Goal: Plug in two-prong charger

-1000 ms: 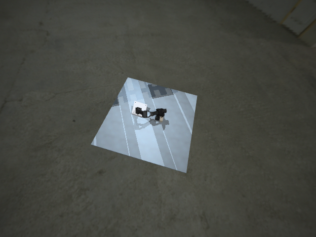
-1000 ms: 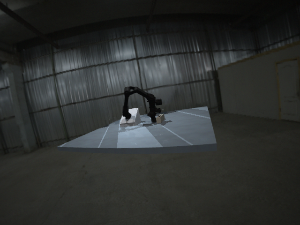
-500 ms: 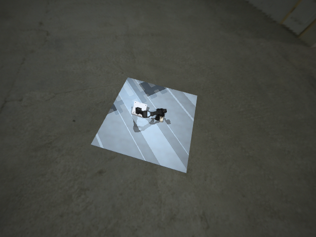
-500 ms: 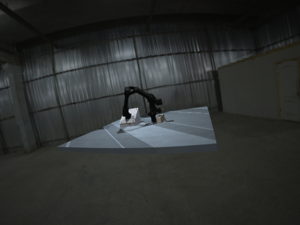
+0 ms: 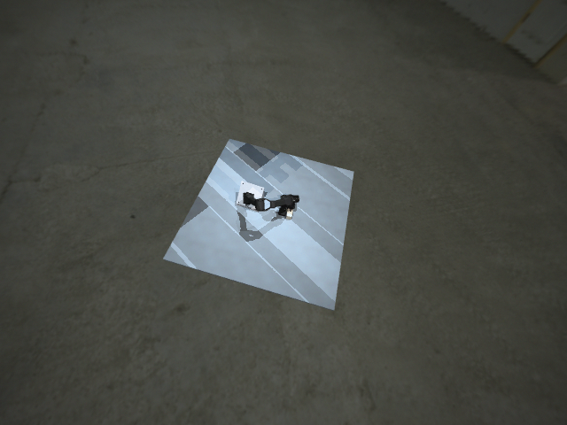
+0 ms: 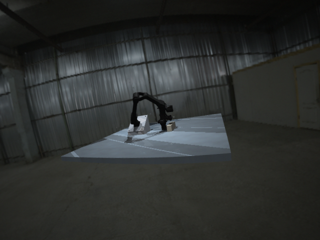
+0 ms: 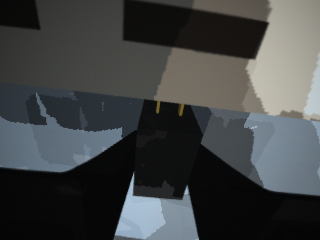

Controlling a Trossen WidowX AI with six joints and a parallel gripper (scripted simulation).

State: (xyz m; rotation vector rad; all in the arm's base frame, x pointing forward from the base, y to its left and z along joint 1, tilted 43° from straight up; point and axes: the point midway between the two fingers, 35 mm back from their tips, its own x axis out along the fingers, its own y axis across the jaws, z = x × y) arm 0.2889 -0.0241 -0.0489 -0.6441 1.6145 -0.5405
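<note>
Now: gripper tip 20 mm short of the black two-prong charger and 10 mm below it.
</note>
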